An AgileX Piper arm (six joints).
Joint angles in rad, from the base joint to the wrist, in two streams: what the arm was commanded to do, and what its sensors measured. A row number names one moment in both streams.
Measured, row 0: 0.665, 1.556, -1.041, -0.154, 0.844, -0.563
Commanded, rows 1 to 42: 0.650, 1.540, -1.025, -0.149, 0.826, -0.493; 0.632, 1.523, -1.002, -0.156, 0.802, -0.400; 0.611, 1.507, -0.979, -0.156, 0.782, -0.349; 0.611, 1.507, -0.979, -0.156, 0.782, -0.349; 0.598, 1.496, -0.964, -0.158, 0.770, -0.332; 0.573, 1.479, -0.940, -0.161, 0.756, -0.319; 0.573, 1.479, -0.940, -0.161, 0.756, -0.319; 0.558, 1.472, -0.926, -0.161, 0.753, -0.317; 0.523, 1.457, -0.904, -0.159, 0.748, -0.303; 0.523, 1.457, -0.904, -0.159, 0.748, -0.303; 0.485, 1.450, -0.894, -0.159, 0.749, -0.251; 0.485, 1.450, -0.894, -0.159, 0.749, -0.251; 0.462, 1.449, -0.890, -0.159, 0.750, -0.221; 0.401, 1.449, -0.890, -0.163, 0.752, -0.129; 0.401, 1.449, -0.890, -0.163, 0.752, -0.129; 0.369, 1.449, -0.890, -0.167, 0.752, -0.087; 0.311, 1.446, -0.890, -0.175, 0.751, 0.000; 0.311, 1.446, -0.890, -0.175, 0.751, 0.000; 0.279, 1.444, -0.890, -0.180, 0.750, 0.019; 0.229, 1.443, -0.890, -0.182, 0.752, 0.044; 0.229, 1.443, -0.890, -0.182, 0.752, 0.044; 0.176, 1.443, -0.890, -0.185, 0.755, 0.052; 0.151, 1.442, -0.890, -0.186, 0.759, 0.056; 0.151, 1.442, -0.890, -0.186, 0.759, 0.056; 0.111, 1.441, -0.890, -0.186, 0.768, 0.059; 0.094, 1.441, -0.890, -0.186, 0.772, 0.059; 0.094, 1.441, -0.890, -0.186, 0.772, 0.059; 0.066, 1.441, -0.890, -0.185, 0.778, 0.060; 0.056, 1.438, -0.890, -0.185, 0.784, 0.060; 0.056, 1.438, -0.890, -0.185, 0.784, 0.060; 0.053, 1.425, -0.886, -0.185, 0.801, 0.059; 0.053, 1.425, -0.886, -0.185, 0.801, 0.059; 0.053, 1.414, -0.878, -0.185, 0.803, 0.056; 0.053, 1.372, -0.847, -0.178, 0.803, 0.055; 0.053, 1.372, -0.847, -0.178, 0.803, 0.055; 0.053, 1.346, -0.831, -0.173, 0.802, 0.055; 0.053, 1.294, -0.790, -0.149, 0.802, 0.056; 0.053, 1.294, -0.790, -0.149, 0.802, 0.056; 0.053, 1.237, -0.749, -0.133, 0.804, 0.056; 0.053, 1.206, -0.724, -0.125, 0.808, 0.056; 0.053, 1.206, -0.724, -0.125, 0.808, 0.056; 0.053, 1.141, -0.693, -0.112, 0.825, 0.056
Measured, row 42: 0.058, 1.214, -0.734, -0.134, 0.804, 0.052
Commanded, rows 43 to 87: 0.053, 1.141, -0.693, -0.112, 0.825, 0.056; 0.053, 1.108, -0.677, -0.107, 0.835, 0.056; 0.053, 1.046, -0.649, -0.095, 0.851, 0.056; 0.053, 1.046, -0.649, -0.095, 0.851, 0.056; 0.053, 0.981, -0.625, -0.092, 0.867, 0.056; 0.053, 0.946, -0.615, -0.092, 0.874, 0.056; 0.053, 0.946, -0.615, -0.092, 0.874, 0.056; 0.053, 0.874, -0.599, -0.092, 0.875, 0.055; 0.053, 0.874, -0.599, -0.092, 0.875, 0.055; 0.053, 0.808, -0.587, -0.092, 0.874, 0.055; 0.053, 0.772, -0.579, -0.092, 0.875, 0.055; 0.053, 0.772, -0.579, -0.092, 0.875, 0.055; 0.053, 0.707, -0.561, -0.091, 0.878, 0.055; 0.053, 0.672, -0.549, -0.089, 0.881, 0.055; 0.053, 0.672, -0.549, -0.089, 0.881, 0.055; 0.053, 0.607, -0.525, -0.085, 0.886, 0.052; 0.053, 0.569, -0.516, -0.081, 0.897, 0.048; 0.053, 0.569, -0.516, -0.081, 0.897, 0.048; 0.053, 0.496, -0.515, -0.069, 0.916, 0.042; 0.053, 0.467, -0.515, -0.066, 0.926, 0.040; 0.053, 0.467, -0.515, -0.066, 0.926, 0.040; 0.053, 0.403, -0.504, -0.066, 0.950, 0.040; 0.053, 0.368, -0.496, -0.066, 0.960, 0.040; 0.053, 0.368, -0.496, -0.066, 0.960, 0.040; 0.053, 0.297, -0.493, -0.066, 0.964, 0.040; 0.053, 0.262, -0.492, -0.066, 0.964, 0.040; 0.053, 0.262, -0.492, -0.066, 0.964, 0.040; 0.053, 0.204, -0.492, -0.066, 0.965, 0.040; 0.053, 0.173, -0.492, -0.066, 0.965, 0.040; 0.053, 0.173, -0.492, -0.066, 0.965, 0.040; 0.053, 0.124, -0.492, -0.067, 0.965, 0.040; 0.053, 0.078, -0.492, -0.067, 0.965, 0.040; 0.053, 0.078, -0.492, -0.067, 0.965, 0.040; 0.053, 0.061, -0.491, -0.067, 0.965, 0.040; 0.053, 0.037, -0.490, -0.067, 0.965, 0.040; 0.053, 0.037, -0.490, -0.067, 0.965, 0.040; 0.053, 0.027, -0.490, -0.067, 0.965, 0.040; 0.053, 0.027, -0.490, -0.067, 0.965, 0.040; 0.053, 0.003, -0.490, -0.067, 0.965, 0.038; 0.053, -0.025, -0.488, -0.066, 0.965, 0.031; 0.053, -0.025, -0.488, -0.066, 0.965, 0.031; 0.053, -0.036, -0.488, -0.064, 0.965, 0.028; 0.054, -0.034, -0.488, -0.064, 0.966, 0.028; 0.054, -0.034, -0.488, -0.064, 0.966, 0.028; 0.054, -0.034, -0.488, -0.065, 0.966, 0.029
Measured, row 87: 0.058, -0.004, -0.489, -0.068, 0.969, 0.042
